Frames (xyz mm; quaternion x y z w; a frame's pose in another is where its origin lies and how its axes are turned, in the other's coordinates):
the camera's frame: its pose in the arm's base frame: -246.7 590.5 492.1 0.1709 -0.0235 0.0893 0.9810
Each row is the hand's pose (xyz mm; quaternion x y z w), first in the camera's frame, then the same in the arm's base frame.
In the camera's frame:
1: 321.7 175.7 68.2 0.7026 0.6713 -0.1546 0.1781
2: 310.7 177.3 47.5 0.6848 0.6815 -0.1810 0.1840
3: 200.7 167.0 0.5 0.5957 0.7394 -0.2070 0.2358
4: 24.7 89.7 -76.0 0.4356 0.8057 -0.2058 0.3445
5: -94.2 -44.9 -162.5 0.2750 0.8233 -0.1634 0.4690
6: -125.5 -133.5 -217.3 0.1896 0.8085 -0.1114 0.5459
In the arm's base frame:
1: 36.3 783.8 639.1 0.6634 0.7435 -0.0045 0.0842
2: 25.5 790.4 619.3 0.6466 0.7563 -0.0286 0.0956
3: -80.0 778.5 563.2 0.5635 0.8083 -0.0416 0.1654
4: -237.7 703.5 452.2 0.4191 0.8564 -0.0232 0.3008
5: -328.5 588.4 317.2 0.2802 0.8490 0.0287 0.4470
6: -342.2 519.7 233.9 0.2097 0.8162 0.0821 0.5320

